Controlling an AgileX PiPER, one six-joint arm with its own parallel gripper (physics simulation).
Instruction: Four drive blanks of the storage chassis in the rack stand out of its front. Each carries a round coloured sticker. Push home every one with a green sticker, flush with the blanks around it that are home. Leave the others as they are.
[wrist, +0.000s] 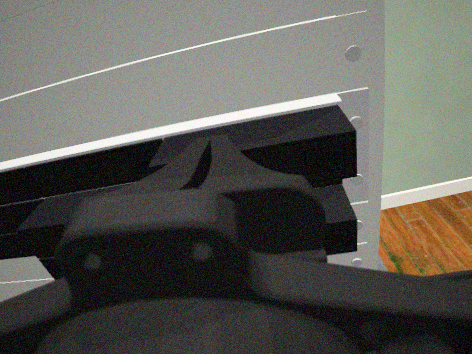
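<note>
My gripper (215, 157) is shut, with its two fingertips together at the top of the dark finger shape in the middle of the wrist view. The tips overlap a dark drive blank (327, 150) in the upper right of the chassis, which stands out beyond the dark front to its left; whether they touch it I cannot tell. Below it, another dark part of the chassis front (342, 232) shows at the right, partly behind the gripper. A dark block (57, 212) shows at the lower left, also partly covered. No coloured sticker can be made out on these dark faces.
Grey rack panels (165, 95) lie above the chassis, with a bright edge (200, 123) just over it. The rack's right post (372, 150) carries round fasteners. Beyond it are a green wall (430, 90) and a wooden floor (430, 230).
</note>
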